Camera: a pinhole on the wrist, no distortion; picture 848 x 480 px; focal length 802.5 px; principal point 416.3 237.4 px. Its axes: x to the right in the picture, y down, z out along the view. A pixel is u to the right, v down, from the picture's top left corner.
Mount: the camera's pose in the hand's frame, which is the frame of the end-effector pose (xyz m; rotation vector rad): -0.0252 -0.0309 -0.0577 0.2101 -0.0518 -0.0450
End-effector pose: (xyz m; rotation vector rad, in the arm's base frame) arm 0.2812 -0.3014 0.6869 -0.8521 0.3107 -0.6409
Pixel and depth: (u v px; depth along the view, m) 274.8 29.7 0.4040
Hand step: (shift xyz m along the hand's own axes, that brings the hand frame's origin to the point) -0.1230 -0.2132 0.3116
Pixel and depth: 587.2 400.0 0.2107
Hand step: 0.0094 -0.0351 0.1591
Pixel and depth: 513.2 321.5 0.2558
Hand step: -0.0077 -0.0593 0.1992
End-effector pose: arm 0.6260 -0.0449 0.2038 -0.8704 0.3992 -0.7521
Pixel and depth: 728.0 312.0 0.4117
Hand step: 0.1127 -0.0868 0.3599
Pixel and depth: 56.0 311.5 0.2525
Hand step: -0.1515 -0.0548 0.1885
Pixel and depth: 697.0 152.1 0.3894
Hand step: 0.0872 -0.1589 0.3203
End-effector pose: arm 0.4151 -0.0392 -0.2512 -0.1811 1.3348 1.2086
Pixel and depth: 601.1 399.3 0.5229
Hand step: 0.0697 -0.0422 0.4807
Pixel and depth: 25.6 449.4 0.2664
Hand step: -0.1668 -0.0109 0.2112
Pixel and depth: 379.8 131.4 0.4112
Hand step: -0.0691 -0.1682 0.3317
